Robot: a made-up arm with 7 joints.
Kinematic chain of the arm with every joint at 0, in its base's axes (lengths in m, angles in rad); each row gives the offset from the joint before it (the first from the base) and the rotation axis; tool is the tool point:
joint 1: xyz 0 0 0.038 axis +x
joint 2: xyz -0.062 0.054 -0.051 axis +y
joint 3: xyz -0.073 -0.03 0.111 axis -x
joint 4: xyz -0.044 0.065 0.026 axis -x
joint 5: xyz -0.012 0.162 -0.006 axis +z
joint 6: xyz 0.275 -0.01 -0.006 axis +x
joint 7: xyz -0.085 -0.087 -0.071 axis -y
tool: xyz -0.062 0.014 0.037
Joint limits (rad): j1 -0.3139..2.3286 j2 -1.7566..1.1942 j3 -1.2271..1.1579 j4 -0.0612..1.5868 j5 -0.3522..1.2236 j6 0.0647..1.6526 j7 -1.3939..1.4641
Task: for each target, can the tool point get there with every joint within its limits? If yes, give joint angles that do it. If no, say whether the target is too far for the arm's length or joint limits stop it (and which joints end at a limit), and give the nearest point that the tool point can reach.
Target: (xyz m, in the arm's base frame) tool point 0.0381 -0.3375 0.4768
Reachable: no: joint limits stop it (at a limit: joint 3, joint 4, joint 6, joint 7) | nearest point 0.0299 -0.3073 0.4375 | short by 0.050 m
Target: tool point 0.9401 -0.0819 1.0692
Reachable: no: too far | nearest point 0.3195 -0.0289 0.4014 | short by 0.913 m
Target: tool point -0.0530 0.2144 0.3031
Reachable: yes | joints 0.9920 0.6442 -0.6766 0.9124 0.9876 1.3866 -1.0617
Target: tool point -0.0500 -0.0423 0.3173
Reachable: yes | joints 1.6766 -1.1912 0.0771 0.1150 0.4226 1.2417 -1.1102
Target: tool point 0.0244 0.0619 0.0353
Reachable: yes | joints 0.0105 -1.0602 0.6337 0.8807 0.2887 0.3749 -1.1536
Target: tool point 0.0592 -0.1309 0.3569
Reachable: yes | joints 1.5897 0.7600 -0.9703 0.4842 0.3095 1.3551 0.8912
